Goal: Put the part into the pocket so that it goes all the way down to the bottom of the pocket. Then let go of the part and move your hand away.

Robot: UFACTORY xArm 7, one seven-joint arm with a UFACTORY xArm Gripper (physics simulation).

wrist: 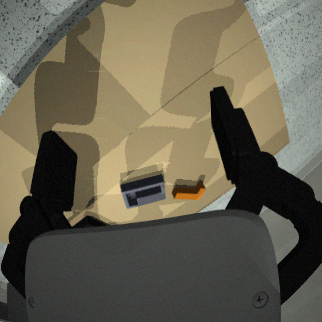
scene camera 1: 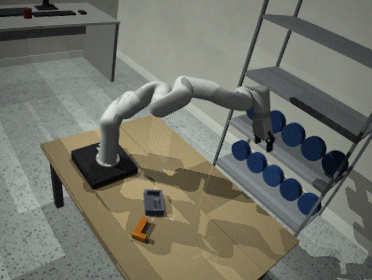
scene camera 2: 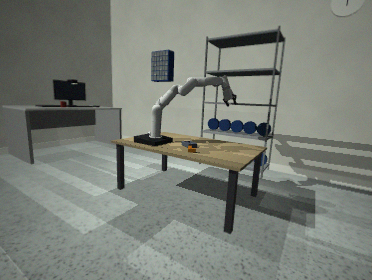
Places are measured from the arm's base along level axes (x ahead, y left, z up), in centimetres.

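Pixels of known places: gripper, fingertip midpoint: (wrist: 131, 123) (scene camera 1: 263, 147) (scene camera 2: 231, 105); arm's base, origin of the base link: (scene camera 1: 107, 158) (scene camera 2: 155, 136).
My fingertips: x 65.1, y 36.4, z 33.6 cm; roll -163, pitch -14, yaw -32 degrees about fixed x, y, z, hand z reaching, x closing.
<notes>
For each thing: its top centre in the pictures, then the offset to it from my fingertips. Level surfaces: height alone.
- orange L-shaped part, middle of its top: (wrist: 189, 193) (scene camera 1: 143, 227) (scene camera 2: 191, 147) dx -20.7, dy -51.9, dz -35.3 cm
- grey block with the pocket, middle of its top: (wrist: 144, 195) (scene camera 1: 154, 199) dx -29.1, dy -36.5, dz -34.7 cm
- wooden table, its level: dz -38.3 cm
The orange L-shaped part (scene camera 1: 141, 230) (scene camera 2: 192, 149) (wrist: 189, 192) lies on the table, beside and apart from the grey block with the pocket (scene camera 1: 154, 202) (scene camera 2: 189, 144) (wrist: 144, 196). The pocket is a recess in the block's top, and the part is outside it. My gripper (scene camera 1: 264, 142) (scene camera 2: 231, 102) (wrist: 131, 123) is open, with nothing between its fingers. It hangs high above the table, far from both the part and the block. In the wrist view both lie low in the picture, below the line between the fingertips.
The wooden table (scene camera 1: 150, 131) (scene camera 2: 225, 152) carries the arm's black base plate (scene camera 1: 95, 175) (scene camera 2: 145, 140) at one end. A metal shelf rack (scene camera 1: 245, 71) (scene camera 2: 204, 90) with blue discs stands behind the table, near the gripper in scene camera 1. A desk (scene camera 1: 100, 50) (scene camera 2: 107, 120) with a monitor stands farther off.
</notes>
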